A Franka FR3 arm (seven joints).
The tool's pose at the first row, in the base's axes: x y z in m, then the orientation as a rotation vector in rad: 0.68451, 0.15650, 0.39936, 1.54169, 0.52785, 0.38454
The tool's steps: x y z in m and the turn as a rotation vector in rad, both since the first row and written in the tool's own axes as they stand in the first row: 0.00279, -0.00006, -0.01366, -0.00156, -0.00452, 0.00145; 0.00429, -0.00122, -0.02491, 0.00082, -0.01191, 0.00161; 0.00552, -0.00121, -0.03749, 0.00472, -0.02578, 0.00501; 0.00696, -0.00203, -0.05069, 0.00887, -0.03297, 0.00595; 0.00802, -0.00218, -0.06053, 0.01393, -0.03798, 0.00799
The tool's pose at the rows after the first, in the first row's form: 0.67936, 0.16945, 0.39969, 1.54119, 0.52283, 0.38242; 0.67434, 0.17967, 0.39893, 1.54441, 0.51757, 0.37621; 0.66849, 0.19086, 0.39940, 1.55083, 0.50521, 0.36704; 0.66239, 0.20268, 0.39907, 1.55593, 0.49997, 0.36119; 0.65788, 0.21149, 0.39928, 1.56199, 0.49582, 0.35770
